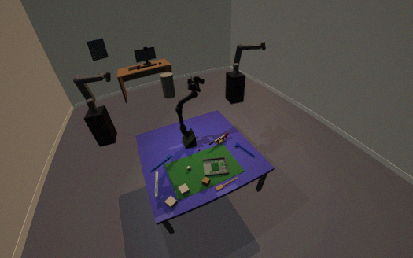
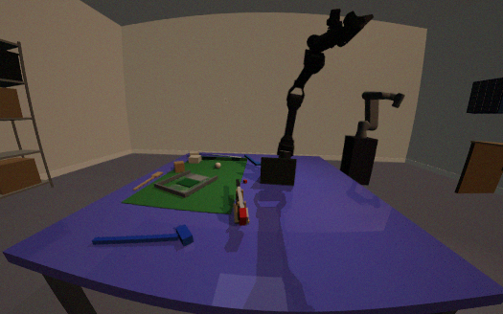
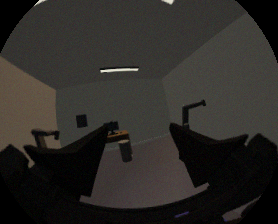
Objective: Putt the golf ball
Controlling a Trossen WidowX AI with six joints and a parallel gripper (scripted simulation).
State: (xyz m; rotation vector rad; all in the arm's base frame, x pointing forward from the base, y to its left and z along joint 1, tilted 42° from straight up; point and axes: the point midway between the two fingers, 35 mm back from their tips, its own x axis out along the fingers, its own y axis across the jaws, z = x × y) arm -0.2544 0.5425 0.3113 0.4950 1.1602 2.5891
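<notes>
The red putter is 43 cm ahead of my gripper tip, 13 cm to the left of it and 66 cm below it. Also, from my gripper tip: golf ball (71 cm ahead, 32 cm to the right, 69 cm below); then blue putter (66 cm ahead, 36 cm to the left, 70 cm below); then red marker (47 cm ahead, 14 cm to the right, 71 cm below).
</notes>
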